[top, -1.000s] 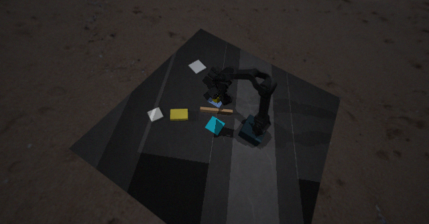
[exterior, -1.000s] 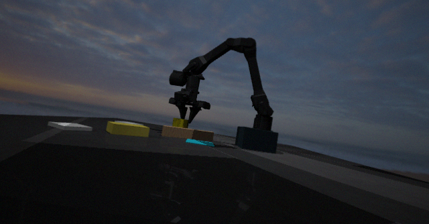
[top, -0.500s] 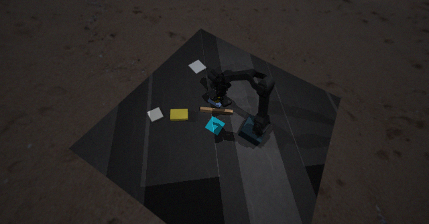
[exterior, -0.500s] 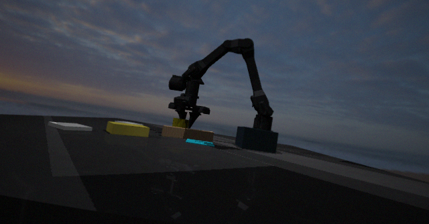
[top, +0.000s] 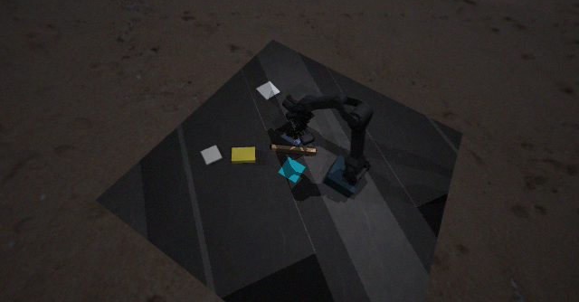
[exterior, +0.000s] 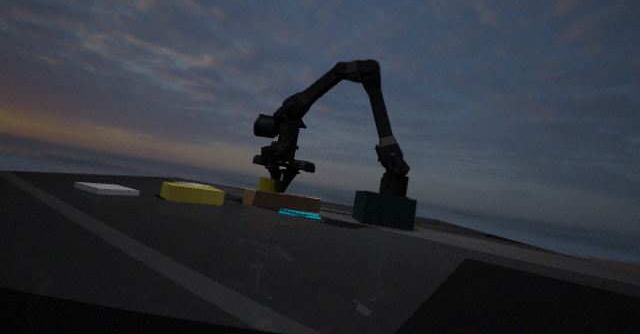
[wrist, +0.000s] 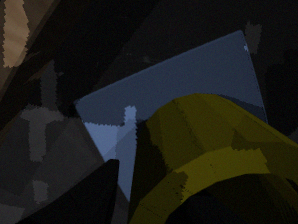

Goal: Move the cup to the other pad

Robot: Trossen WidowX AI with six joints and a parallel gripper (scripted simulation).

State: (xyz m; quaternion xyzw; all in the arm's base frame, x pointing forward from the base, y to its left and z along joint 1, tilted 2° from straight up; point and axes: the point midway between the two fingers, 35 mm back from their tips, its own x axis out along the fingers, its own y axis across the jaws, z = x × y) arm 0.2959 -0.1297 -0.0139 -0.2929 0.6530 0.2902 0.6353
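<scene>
The light blue pad lies 20 mm ahead of my gripper tip, 20 mm to the right of it and 40 mm below it. The rest, counted from my gripper tip: brown block 10 mm behind, 80 mm to the left, 30 mm below; yellow cup 20 mm ahead, 20 mm to the right; yellow block 200 mm ahead, 200 mm to the left, 20 mm below.
</scene>
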